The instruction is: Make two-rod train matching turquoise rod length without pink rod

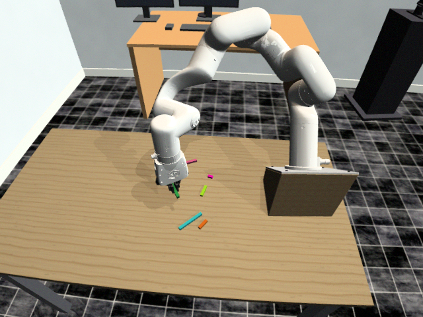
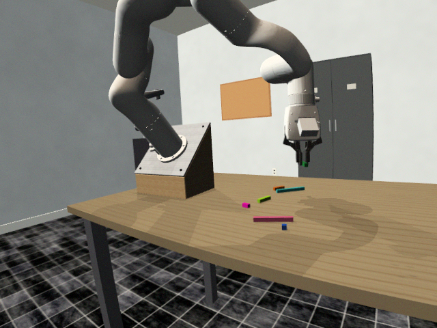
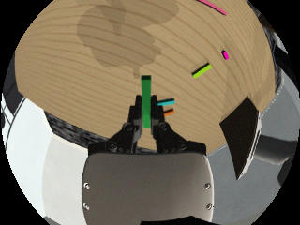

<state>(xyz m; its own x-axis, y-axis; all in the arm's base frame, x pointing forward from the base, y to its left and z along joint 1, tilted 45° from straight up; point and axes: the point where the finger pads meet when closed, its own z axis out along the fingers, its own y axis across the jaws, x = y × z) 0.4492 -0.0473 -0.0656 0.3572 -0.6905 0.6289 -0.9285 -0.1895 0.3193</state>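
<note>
Right now the magenta rod is 14 cm behind my hand, 13 cm to the right of it and 12 cm below it. Also, from my hand: lime rod (12 cm below, 11 cm behind, 6 cm to the right); turquoise rod (12 cm below, 7 cm to the left, 5 cm behind); green rod (2 cm below).
</note>
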